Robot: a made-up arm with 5 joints. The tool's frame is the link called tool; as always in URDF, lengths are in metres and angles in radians. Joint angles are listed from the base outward.
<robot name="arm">
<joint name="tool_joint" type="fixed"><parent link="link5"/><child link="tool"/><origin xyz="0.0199 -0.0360 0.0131"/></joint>
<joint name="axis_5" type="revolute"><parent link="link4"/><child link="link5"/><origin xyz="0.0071 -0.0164 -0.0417"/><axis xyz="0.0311 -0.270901 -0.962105"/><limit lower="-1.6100" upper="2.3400"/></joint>
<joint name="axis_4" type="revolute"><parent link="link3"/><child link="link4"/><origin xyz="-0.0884 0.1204 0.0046"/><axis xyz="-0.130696 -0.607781 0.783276"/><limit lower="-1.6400" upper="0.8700"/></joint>
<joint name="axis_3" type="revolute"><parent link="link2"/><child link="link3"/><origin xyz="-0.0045 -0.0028 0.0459"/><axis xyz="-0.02 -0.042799 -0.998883"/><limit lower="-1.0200" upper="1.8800"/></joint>
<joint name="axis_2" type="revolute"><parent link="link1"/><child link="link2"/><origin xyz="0.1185 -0.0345 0.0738"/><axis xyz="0 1 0"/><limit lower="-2.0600" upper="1.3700"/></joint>
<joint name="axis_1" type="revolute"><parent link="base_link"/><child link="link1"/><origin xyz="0.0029 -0.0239 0.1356"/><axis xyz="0 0 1"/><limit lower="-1.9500" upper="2.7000"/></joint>
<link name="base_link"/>
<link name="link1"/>
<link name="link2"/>
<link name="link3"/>
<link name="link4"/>
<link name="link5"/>
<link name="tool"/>
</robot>
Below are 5 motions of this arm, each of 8 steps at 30 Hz.
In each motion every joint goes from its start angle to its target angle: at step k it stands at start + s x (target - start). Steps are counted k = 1, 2, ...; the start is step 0. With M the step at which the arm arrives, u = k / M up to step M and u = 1 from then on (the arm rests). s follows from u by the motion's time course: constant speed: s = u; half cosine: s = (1 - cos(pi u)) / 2; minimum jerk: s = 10 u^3 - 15 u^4 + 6 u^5.
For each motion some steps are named. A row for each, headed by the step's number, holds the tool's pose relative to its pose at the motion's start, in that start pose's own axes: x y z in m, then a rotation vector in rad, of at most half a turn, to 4 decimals.
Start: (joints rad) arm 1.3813 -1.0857 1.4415 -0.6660 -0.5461
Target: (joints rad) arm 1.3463 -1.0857 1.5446 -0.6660 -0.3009
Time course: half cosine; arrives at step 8
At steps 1, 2, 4, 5, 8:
1: 0.0001 0.0001 0.0001 0.0022 -0.0048 -0.0127
2: 0.0005 0.0006 0.0005 0.0084 -0.0182 -0.0488
4: 0.0016 0.0023 0.0016 0.0296 -0.0612 -0.1668
5: 0.0022 0.0034 0.0022 0.0416 -0.0839 -0.2307
8: 0.0031 0.0054 0.0030 0.0616 -0.1196 -0.3339

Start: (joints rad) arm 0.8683 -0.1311 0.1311 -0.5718 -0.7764
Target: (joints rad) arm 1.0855 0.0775 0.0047 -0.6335 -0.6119
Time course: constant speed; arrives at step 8
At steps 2, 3, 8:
2: -0.0086 0.0016 0.0004 -0.0090 0.0676 0.0160
3: -0.0128 0.0022 0.0009 -0.0154 0.1015 0.0236
8: -0.0331 0.0026 0.0067 -0.0653 0.2693 0.0580

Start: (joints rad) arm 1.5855 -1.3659 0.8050 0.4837 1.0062
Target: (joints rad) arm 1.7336 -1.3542 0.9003 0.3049 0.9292
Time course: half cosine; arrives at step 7
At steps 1, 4, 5, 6, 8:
1: -0.0006 0.0004 0.0006 -0.0067 0.0096 -0.0080
4: -0.0076 0.0053 0.0085 -0.0831 0.1223 -0.0966
5: -0.0099 0.0072 0.0115 -0.1105 0.1639 -0.1272
6: -0.0115 0.0085 0.0137 -0.1295 0.1931 -0.1480
8: -0.0120 0.0090 0.0144 -0.1363 0.2036 -0.1554

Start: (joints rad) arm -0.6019 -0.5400 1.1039 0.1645 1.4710
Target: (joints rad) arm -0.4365 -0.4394 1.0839 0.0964 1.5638
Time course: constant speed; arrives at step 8
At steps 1, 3, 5, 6, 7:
1: -0.0006 -0.0032 0.0024 -0.0159 0.0036 0.0067
3: -0.0015 -0.0096 0.0074 -0.0473 0.0094 0.0207
5: -0.0020 -0.0161 0.0125 -0.0780 0.0136 0.0356
6: -0.0020 -0.0193 0.0151 -0.0930 0.0150 0.0433
7: -0.0020 -0.0225 0.0177 -0.1078 0.0160 0.0512

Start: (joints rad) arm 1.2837 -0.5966 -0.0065 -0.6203 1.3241
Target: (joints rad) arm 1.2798 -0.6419 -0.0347 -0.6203 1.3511
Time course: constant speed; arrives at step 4
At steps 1, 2, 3, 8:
1: 0.0006 -0.0007 -0.0018 0.0120 -0.0012 -0.0018
2: 0.0012 -0.0013 -0.0037 0.0239 -0.0023 -0.0036
3: 0.0018 -0.0020 -0.0056 0.0359 -0.0035 -0.0054
8: 0.0024 -0.0026 -0.0075 0.0479 -0.0047 -0.0072

